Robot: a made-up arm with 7 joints. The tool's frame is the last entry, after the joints. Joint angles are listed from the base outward. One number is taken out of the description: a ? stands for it. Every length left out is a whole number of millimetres.
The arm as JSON. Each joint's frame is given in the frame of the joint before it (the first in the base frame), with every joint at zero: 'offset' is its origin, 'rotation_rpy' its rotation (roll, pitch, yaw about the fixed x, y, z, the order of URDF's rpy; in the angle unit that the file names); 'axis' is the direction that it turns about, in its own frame. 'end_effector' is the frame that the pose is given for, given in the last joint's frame.
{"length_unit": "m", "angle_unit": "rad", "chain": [
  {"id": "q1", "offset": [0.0, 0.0, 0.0], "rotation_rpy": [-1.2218, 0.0, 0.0], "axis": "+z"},
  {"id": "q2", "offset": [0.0, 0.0, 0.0], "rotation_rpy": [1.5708, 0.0, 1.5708], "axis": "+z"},
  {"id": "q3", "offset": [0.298, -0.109, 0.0], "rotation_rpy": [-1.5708, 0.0, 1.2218], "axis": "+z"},
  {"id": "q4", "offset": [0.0, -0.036, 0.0], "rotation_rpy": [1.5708, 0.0, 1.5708], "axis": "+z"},
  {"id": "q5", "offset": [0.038, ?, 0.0], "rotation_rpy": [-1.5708, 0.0, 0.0], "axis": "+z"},
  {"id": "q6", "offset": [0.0, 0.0, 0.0], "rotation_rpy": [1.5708, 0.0, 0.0], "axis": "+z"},
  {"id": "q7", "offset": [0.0, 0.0, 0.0], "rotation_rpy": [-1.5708, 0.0, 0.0], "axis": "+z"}
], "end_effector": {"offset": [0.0, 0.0, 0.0], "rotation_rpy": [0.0, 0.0, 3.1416]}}
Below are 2 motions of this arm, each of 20 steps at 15 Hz.
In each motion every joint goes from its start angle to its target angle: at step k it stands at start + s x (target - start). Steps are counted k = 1, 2, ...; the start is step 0. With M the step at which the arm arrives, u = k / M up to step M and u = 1 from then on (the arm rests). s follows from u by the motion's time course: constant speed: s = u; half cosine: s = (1 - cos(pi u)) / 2; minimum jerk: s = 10 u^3 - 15 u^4 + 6 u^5.
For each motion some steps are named. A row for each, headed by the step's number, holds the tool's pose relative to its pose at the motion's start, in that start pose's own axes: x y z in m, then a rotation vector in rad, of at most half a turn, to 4 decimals.
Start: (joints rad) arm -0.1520 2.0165 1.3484 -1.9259 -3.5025 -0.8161 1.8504
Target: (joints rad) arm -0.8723 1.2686 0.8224 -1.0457 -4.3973 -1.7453 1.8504
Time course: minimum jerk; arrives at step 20
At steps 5, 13, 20:
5: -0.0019 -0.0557 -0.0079 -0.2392 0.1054 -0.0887
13: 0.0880 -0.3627 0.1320 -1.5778 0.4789 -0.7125
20: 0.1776 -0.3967 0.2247 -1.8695 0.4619 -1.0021

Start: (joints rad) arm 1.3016 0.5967 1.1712 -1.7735 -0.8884 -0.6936 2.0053
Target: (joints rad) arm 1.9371 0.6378 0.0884 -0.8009 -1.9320 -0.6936 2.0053
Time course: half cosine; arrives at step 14
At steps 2, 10, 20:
2: -0.0212 0.0066 0.0062 0.0322 0.1071 0.0024
10: -0.1740 -0.0051 0.3677 0.1591 1.9831 -0.0968
20: -0.1157 -0.0370 0.4794 0.0294 2.4738 -0.1090

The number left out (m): -0.313
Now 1 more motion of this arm.
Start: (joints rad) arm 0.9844 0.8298 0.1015 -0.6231 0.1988 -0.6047 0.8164
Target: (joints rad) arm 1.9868 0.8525 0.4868 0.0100 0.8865 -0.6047 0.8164
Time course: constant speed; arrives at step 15
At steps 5, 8, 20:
5: -0.0166 0.1296 0.2110 0.5127 0.1355 0.0344
8: 0.0145 0.1756 0.3501 0.8260 0.1611 0.0000
20: 0.1879 0.1731 0.6439 1.5052 0.0493 -0.2565

